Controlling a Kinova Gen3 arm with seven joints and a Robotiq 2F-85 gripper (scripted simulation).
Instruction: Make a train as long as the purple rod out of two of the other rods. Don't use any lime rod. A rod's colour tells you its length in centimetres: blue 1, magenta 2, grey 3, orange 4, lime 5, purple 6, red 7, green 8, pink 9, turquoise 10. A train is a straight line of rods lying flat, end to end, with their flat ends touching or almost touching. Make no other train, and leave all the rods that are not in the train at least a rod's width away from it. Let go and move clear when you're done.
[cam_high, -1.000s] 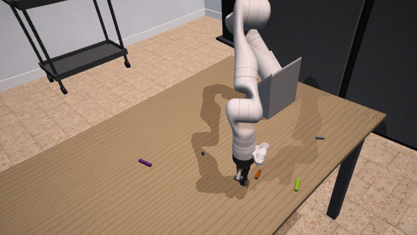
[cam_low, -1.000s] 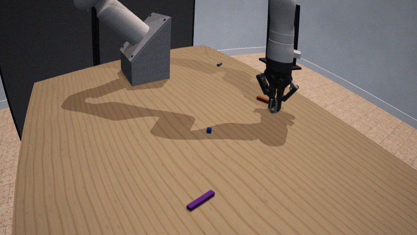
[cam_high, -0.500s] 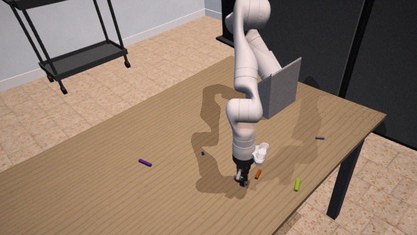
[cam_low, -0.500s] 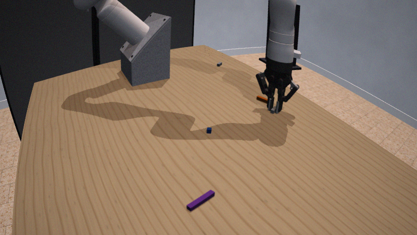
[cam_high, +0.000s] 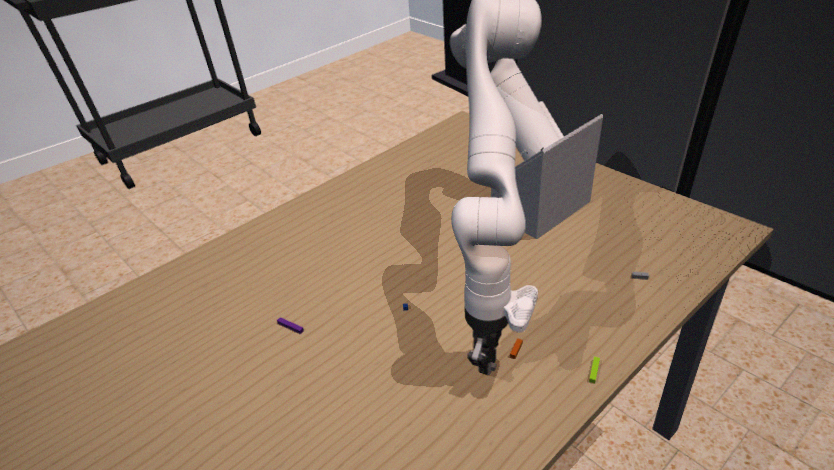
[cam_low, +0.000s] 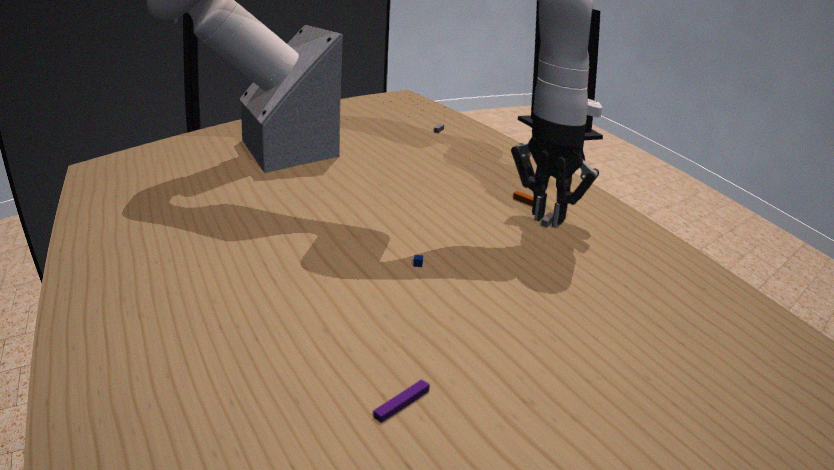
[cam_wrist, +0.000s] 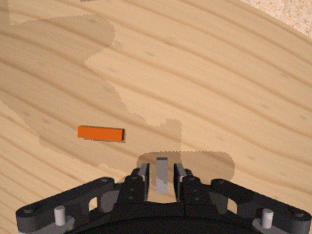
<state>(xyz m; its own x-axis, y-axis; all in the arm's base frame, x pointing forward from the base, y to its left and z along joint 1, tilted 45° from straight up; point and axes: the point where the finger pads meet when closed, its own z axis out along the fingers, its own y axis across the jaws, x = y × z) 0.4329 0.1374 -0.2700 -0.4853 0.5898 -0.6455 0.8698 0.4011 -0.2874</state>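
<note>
My hand is 7 cm past the orange rod, 1 cm to the right of it and 1 cm above it. Round my hand: lime rod 14 cm behind, 12 cm to the left, 1 cm below; purple rod 23 cm ahead, 32 cm to the right, 1 cm below; blue rod 3 cm ahead, 21 cm to the right, 1 cm below.
</note>
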